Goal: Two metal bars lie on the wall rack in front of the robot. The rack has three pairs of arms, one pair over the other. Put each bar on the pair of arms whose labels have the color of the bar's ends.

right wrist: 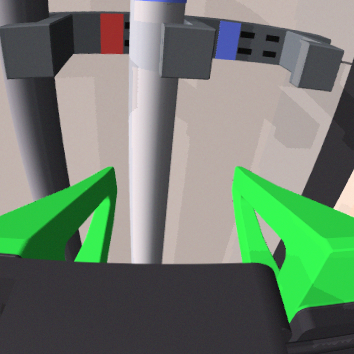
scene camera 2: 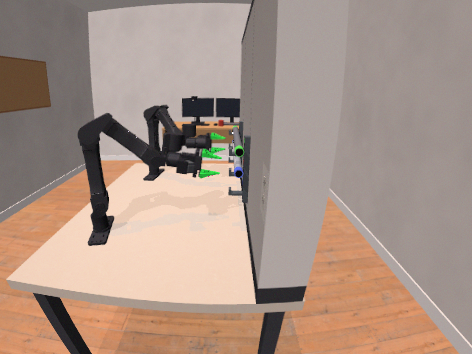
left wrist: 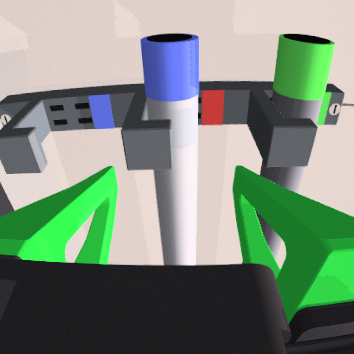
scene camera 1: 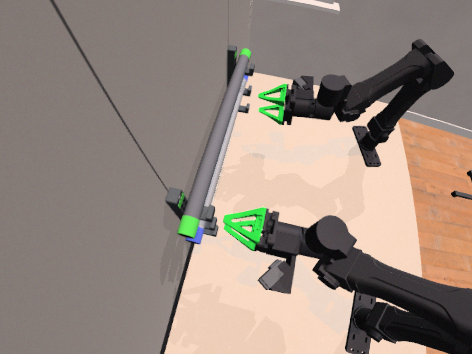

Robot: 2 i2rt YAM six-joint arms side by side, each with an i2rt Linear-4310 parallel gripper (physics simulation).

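Places are measured from the left arm's base along level axes (x left, y ahead, z down), in millimetres.
Pixels of known places: left gripper, fingertip midpoint: (scene camera 2: 225, 143) (left wrist: 174, 176) (scene camera 1: 224, 222); right gripper, fingertip midpoint: (right wrist: 174, 177) (scene camera 2: 220, 165) (scene camera 1: 258, 102); left arm's base, origin of the base link: (scene camera 2: 154, 174) (scene camera 1: 361, 318); right arm's base, origin of the base link: (scene camera 2: 102, 230) (scene camera 1: 365, 145).
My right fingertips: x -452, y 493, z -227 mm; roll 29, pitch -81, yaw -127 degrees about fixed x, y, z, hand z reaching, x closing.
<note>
For each thing: its middle in the pictures, then the offset to it from my right fingertips. Level surfaces: height alone.
- dark grey bar with green ends, body centre: (right wrist: 70, 264) (left wrist: 248, 293) (scene camera 1: 223, 118) (scene camera 2: 236, 137) dx +158, dy +45, dz -81 mm
- pale bar with blue ends, body centre: (right wrist: 146, 262) (left wrist: 180, 295) (scene camera 1: 223, 139) (scene camera 2: 236, 154) dx +159, dy +46, dz -6 mm
- table's, its level: dz +227 mm
A dark grey bar with green ends (scene camera 1: 216, 135) (scene camera 2: 239, 151) (left wrist: 304, 67) (right wrist: 35, 130) lies on the top arms, labelled green. A pale bar with blue ends (scene camera 1: 196, 236) (scene camera 2: 239, 172) (left wrist: 177, 210) (right wrist: 150, 150) lies on the middle arms, labelled red. The bottom arms (scene camera 2: 235, 192) (left wrist: 22, 152) (right wrist: 317, 65), labelled blue, hold no bar. My left gripper (scene camera 1: 226, 224) (scene camera 2: 225, 143) (left wrist: 174, 176) and right gripper (scene camera 1: 260, 103) (scene camera 2: 220, 165) (right wrist: 175, 169) are half open and empty. Each stands in front of the pale bar, near one end of the rack, fingertips above and below its line.
The rack's end plates are fixed to the wall panel (scene camera 2: 290, 150) at the table's (scene camera 2: 150, 275) back edge. In both wrist views, the grey bar runs close beyond the upper finger. A desk with monitors (scene camera 2: 197, 107) stands far off in scene camera 2.
</note>
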